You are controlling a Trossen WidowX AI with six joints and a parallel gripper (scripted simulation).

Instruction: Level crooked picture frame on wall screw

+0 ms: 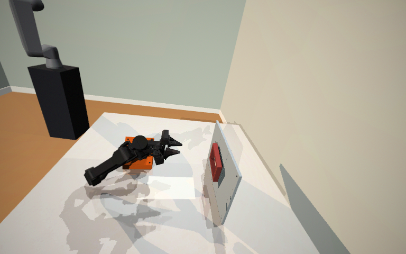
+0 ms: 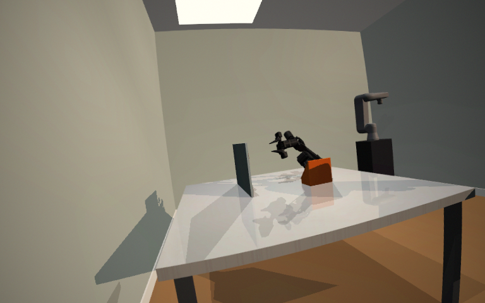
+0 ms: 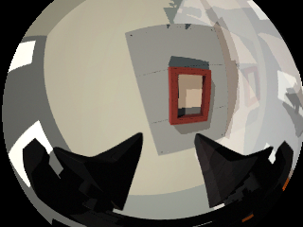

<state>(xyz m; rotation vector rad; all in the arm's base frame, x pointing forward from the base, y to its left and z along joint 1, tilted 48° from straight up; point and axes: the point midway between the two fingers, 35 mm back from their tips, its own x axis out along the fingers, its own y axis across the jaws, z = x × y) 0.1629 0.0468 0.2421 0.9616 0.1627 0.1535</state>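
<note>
My gripper tip is now 200 mm short of the red picture frame, 90 mm above it and 40 mm to the right of it. From my gripper tip the other things lie so: grey wall panel (210 mm ahead, 100 mm below, 40 mm to the left).
</note>
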